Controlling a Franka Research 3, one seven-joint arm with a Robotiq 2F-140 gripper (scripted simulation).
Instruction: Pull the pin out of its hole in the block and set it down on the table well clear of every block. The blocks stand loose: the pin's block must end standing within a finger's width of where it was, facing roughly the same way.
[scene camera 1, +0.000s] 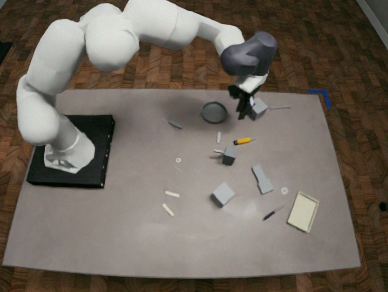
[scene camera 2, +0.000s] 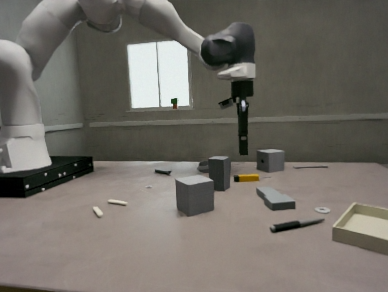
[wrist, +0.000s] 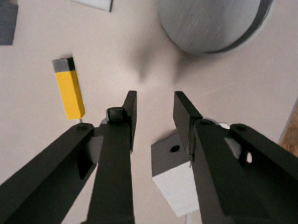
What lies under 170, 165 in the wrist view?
A grey block.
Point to my gripper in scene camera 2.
At 243, 154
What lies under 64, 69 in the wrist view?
A yellow-handled screwdriver.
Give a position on a cream tray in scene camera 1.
At 304, 207
